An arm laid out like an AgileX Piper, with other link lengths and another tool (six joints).
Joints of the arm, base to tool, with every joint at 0 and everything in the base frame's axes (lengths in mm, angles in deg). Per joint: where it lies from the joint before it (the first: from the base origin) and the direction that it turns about. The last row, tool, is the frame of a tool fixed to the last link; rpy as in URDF.
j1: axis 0 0 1 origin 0 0 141.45
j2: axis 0 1 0 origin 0 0 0
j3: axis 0 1 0 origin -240.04 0 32.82
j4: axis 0.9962 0 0.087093 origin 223.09 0 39.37
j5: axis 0 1 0 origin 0 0 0
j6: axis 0.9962 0 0.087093 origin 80.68 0 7.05
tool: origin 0.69 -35 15.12 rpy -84.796 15.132 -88.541
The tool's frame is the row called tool.
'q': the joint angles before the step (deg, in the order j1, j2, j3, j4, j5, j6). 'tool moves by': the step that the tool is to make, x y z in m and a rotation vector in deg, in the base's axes. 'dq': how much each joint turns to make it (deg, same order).
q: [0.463, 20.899, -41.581, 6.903, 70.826, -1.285]
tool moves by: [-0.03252, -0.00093, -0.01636, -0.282, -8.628, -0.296]
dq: [0.002, -13.662, 5.751, -0.454, -0.720, 0.002]
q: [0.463, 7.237, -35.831, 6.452, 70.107, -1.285]
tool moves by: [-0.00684, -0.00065, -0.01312, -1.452, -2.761, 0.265]
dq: [-0.001, -5.406, 3.858, -0.630, -1.082, -1.252]
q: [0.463, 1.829, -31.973, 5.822, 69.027, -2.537]
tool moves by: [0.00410, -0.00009, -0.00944, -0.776, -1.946, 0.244]
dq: [0.002, -1.828, 3.430, -0.100, -3.459, -1.083]
